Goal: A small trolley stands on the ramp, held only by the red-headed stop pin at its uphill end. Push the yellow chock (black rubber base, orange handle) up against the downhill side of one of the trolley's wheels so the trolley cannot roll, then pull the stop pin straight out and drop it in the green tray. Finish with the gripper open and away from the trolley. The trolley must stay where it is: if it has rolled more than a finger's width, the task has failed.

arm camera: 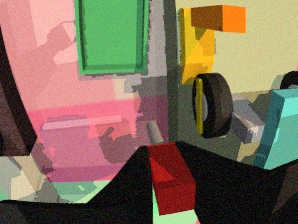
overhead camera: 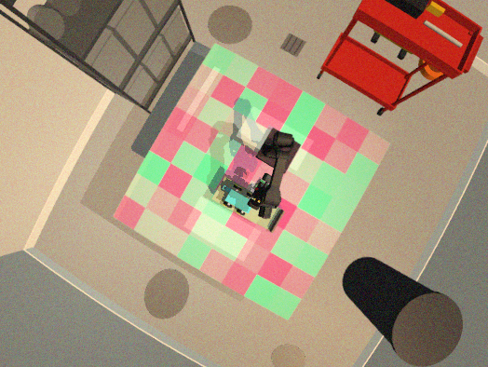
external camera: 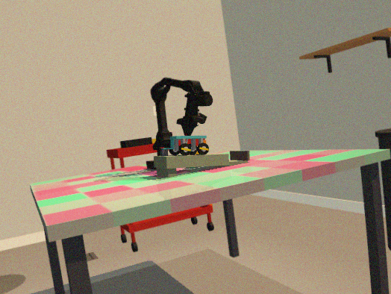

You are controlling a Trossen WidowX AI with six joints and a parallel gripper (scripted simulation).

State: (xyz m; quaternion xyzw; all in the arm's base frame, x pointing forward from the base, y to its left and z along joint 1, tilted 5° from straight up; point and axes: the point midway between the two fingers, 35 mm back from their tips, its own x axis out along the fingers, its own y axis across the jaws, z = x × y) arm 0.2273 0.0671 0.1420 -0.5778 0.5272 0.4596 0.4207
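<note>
Now: gripper tip 60 mm above the yellow chock, 40 mm to the right of it and 40 mm short of it. From my gripper tip the other things lie so: olive ramp 110 mm ahead, 100 mm below, 30 mm to the right; cyan trolley 110 mm ahead, 40 mm to the right, 30 mm below; red-headed stop pin right at my gripper tip.
</note>
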